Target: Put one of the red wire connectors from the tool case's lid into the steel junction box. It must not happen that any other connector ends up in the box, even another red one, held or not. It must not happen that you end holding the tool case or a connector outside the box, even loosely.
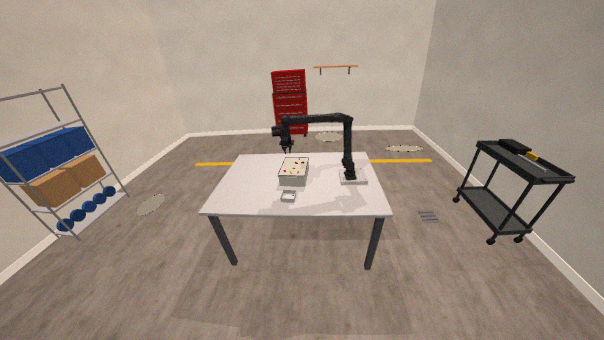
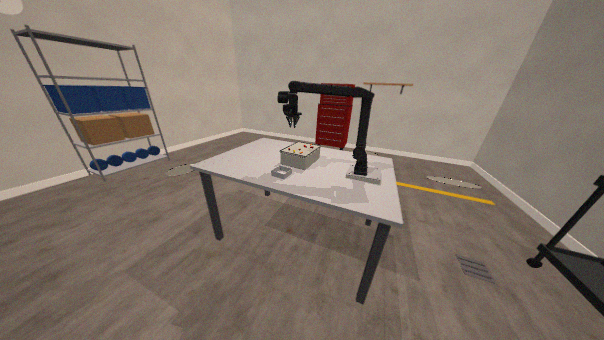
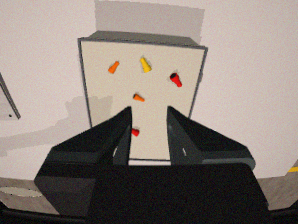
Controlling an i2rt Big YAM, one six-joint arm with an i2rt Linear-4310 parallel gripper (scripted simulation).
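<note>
There is a tool case that I can see, and together with it I see my gripper.
</note>
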